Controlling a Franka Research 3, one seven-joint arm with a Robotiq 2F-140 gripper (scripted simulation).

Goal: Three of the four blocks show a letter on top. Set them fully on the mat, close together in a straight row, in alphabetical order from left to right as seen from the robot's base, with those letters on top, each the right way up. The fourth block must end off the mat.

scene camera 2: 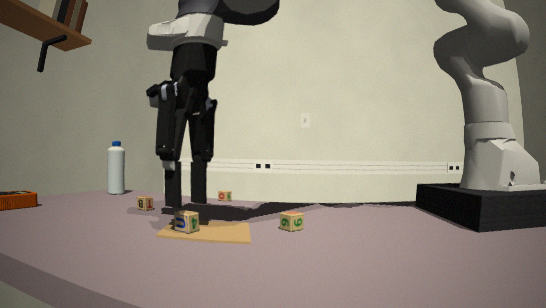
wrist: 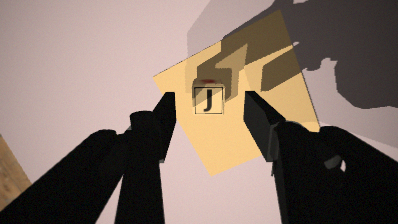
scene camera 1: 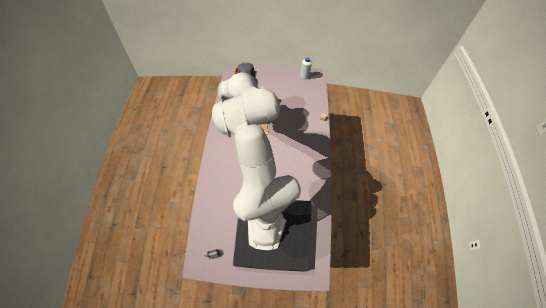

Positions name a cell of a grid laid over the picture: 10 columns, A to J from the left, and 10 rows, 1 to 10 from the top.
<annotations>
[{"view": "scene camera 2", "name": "my gripper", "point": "D7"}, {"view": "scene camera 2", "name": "tan mat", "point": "D8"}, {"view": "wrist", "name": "my gripper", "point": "F5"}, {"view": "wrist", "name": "tan mat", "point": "G3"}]
</annotations>
